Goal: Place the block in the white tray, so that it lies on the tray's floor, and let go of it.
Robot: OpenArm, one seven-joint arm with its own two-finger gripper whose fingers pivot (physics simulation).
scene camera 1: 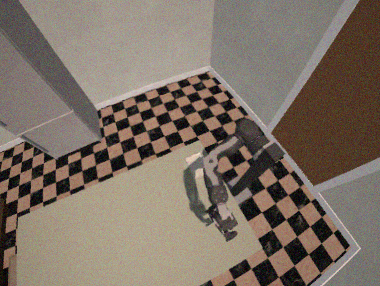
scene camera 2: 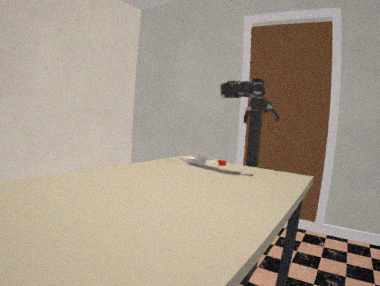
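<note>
The red block [scene camera 2: 222, 163] sits on the table top beside the right end of the white tray in the scene camera 2 view. It does not show in the scene camera 1 view, where the arm covers part of the tray area. The white tray [scene camera 1: 193, 158] [scene camera 2: 188, 159] lies near the table's far edge, partly in the arm's shadow. My gripper [scene camera 1: 221, 226] [scene camera 2: 261, 120] is open and empty, fingers spread and pointing down. It hangs high above the table, well above and to the right of the block in the scene camera 2 view.
The pale table [scene camera 1: 100, 225] [scene camera 2: 125, 215] stands on a checkered floor. The arm's dark post [scene camera 2: 253, 145] rises behind the table's far edge. A brown door [scene camera 1: 340, 100] [scene camera 2: 300, 100] is behind the arm. A grey cabinet [scene camera 1: 65, 135] stands at the left in the scene camera 1 view.
</note>
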